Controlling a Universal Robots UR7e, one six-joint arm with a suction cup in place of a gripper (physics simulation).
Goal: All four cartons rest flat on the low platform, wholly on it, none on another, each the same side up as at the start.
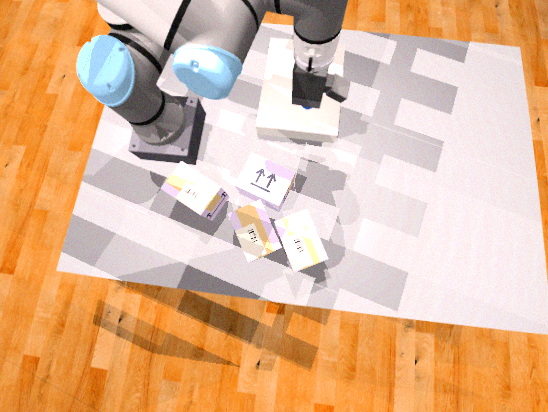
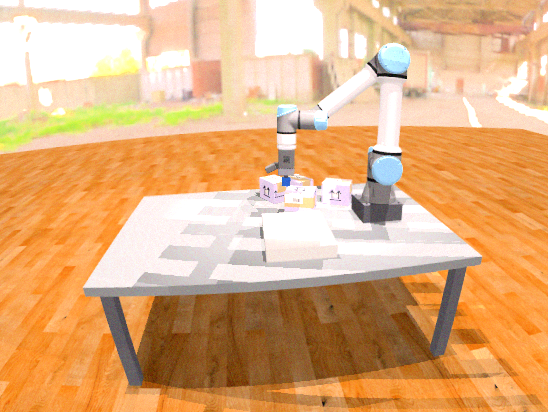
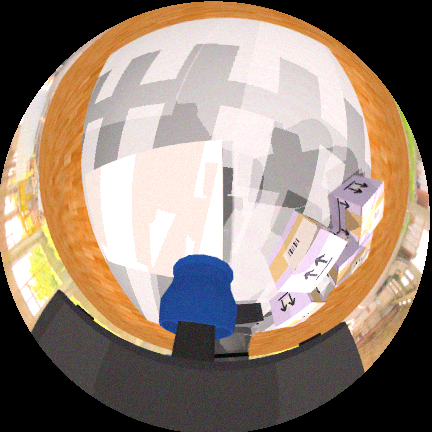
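Where they show: hand at its tool point: [image 2: 286, 185] [image 3: 202, 277]; arm's base at its link origin: [image 1: 161, 121] [image 2: 378, 199].
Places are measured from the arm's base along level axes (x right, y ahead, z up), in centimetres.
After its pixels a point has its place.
My gripper [image 1: 307, 107] [image 2: 286, 182] [image 3: 202, 267], a blue suction cup, is open and holds nothing. It hangs above the low cream platform [image 1: 280, 122] @(x -8.5, y 33.4, z -2.4 cm) [image 2: 300, 251] @(x -38.9, y 35.8, z -4.0 cm) [image 3: 160, 200] @(x -16.6, y 41.4, z -2.4 cm), on which no carton rests. A carton with two arrows on top [image 1: 274, 173] @(x 8.6, y 35.8, z 1.6 cm) [image 2: 293, 200] @(x 6.0, y 37.1, z -2.1 cm) [image 3: 312, 267] @(x 9.4, y 33.8, z 1.6 cm) stands on the table nearest the platform. Another carton [image 1: 192, 191] @(x 18.5, y 16.8, z 2.9 cm) [image 2: 336, 193] @(x 13.1, y 17.0, z -1.6 cm) [image 3: 292, 309] @(x 13.7, y 18.3, z 1.1 cm) stands towards the robot base. A third carton [image 1: 254, 231] @(x 24.6, y 34.7, z 2.9 cm) [image 3: 354, 261] @(x 23.6, y 34.6, z 2.8 cm) and a fourth carton [image 1: 302, 241] @(x 24.2, y 46.5, z 2.9 cm) [image 2: 270, 189] @(x 18.3, y 47.6, z -0.7 cm) [image 3: 357, 200] @(x 17.1, y 46.7, z 0.9 cm) stand side by side farther from the platform, barcodes on top.
The robot's dark base block [image 1: 199, 132] @(x -1.3, y 9.5, z -5.0 cm) [image 2: 377, 213] @(x -8.6, y 2.4, z -3.2 cm) [image 3: 248, 313] @(x 4.3, y 10.2, z -3.3 cm) stands on the pale table [image 1: 490, 200] @(x -1.1, y 98.7, z -7.2 cm) [image 2: 150, 225] @(x -7.8, y 99.5, z -7.2 cm) [image 3: 250, 120] @(x -3.6, y 56.2, z -7.2 cm), beside the platform and cartons. Patchy shadows fall across the table. The cartons stand close together, with narrow gaps between some of them.
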